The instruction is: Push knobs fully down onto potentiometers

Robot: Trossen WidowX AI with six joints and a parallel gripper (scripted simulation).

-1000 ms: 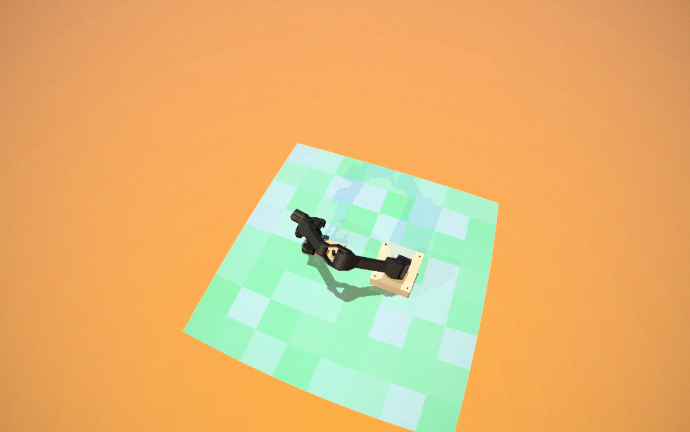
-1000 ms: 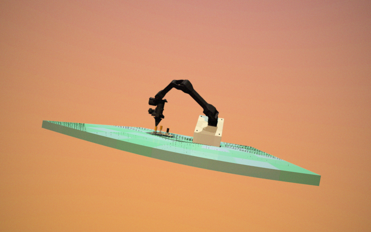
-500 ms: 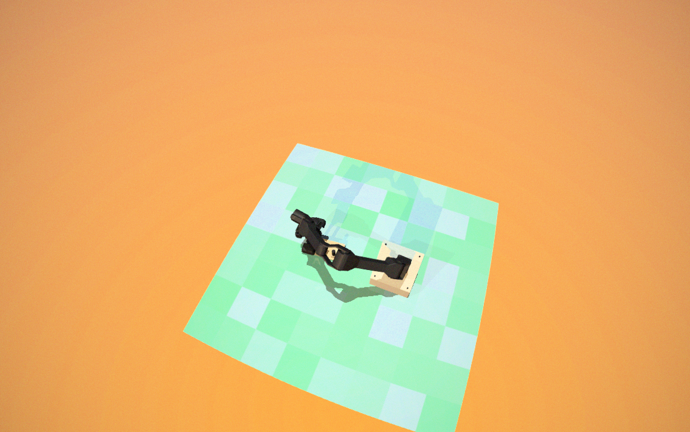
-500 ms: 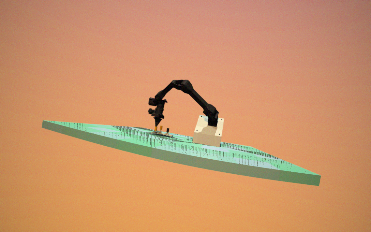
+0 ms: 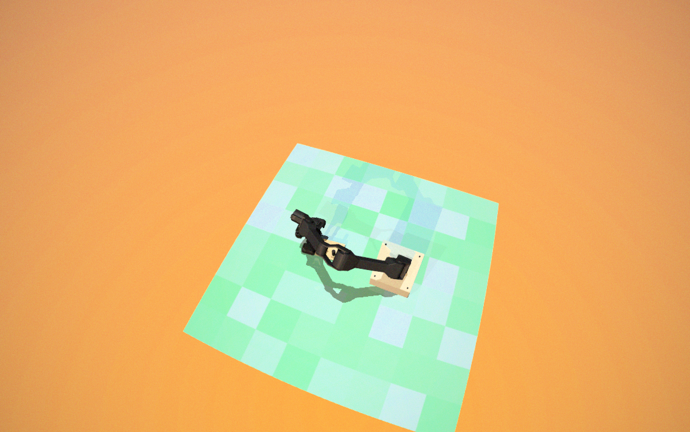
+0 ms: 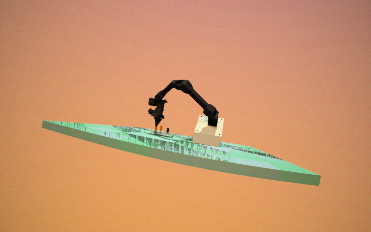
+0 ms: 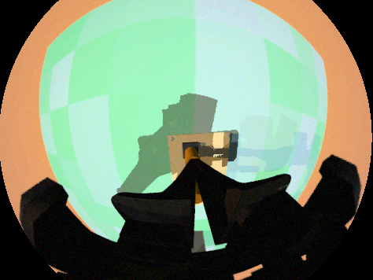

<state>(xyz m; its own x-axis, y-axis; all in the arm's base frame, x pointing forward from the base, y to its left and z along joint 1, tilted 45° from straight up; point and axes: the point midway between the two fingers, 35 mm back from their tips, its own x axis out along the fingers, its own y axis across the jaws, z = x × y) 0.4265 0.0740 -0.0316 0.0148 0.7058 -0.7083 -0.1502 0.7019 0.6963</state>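
Right now the orange knob is 2 cm below my gripper tip. The rest, counted from my gripper tip: black knob (10 cm behind, 1 cm below).
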